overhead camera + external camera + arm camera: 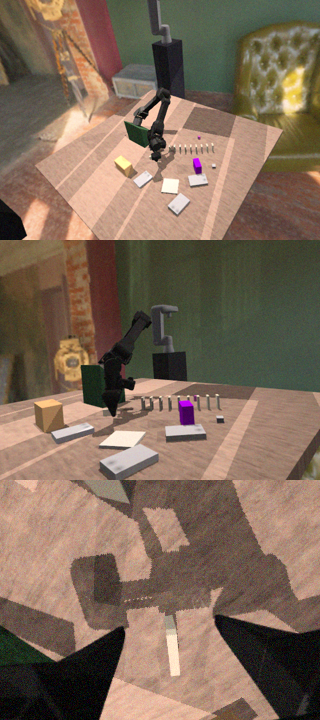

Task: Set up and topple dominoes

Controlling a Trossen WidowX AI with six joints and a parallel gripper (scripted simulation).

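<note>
Now: the white slab 240 mm ahead of my gripper tip and 100 mm to the right of it. The rest, counted from my gripper tip: purple block: 280 mm ahead, 110 mm to the left, 30 mm above; tan box: 80 mm behind, 210 mm to the right, 30 mm above; tiny purple cube: 120 mm ahead, 340 mm to the left, 10 mm above.
</note>
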